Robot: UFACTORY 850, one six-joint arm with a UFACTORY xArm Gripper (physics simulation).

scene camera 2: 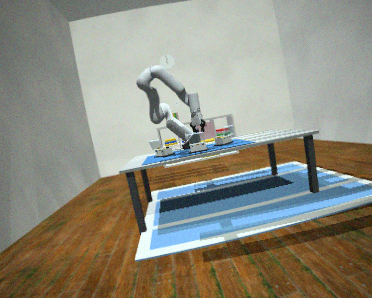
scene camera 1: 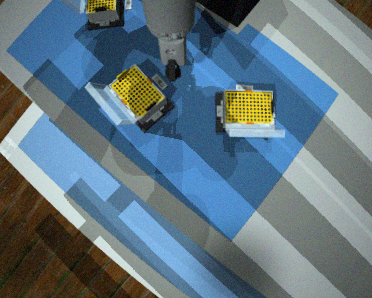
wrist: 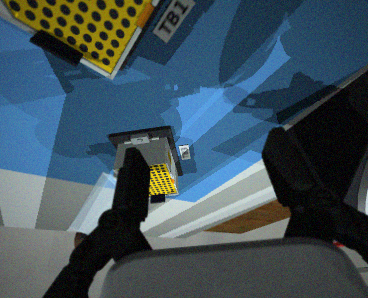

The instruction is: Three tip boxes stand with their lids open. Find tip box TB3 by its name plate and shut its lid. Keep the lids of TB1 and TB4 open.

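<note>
Tip box TB3 [scene camera 1: 249, 106] [scene camera 2: 223, 141] stands at the right, its clear lid [scene camera 1: 257, 133] open; its plate is too small to read here. TB1 [scene camera 1: 137, 91] [wrist: 85, 30] [scene camera 2: 198, 147] stands in the middle, its name plate [wrist: 173, 19] readable and its lid [scene camera 1: 107, 104] open. The remaining box, TB4 [scene camera 1: 104, 11] [wrist: 162, 179] [scene camera 2: 165, 151], is at the far left, its lid [wrist: 92, 200] open and its plate unreadable. My gripper [scene camera 1: 173, 73] [scene camera 2: 198, 126] [wrist: 203, 149] is open and empty, above the mat near TB1's upper right side and left of TB3.
All three boxes stand on a blue-patterned mat on the table [scene camera 2: 295, 134]. The black area by the robot's base [scene camera 1: 227, 10] [wrist: 330, 135] lies beyond the gripper, at the right in the wrist view. A pale rack [scene camera 2: 230, 119] stands behind the boxes.
</note>
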